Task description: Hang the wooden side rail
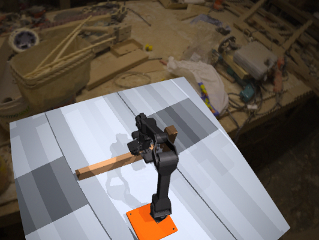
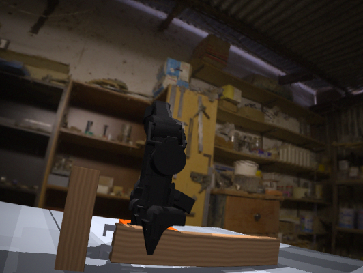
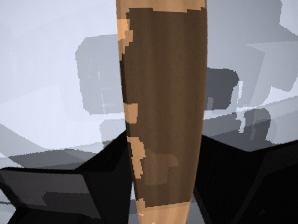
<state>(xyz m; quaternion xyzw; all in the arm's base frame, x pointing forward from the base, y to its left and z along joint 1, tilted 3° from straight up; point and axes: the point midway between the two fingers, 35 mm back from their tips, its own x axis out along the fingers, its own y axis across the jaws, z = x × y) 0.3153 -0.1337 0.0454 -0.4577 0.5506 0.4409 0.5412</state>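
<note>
Right now my gripper tip is 2 cm past the wooden headboard post, 14 cm to the left of it and 5 cm below it.
</note>
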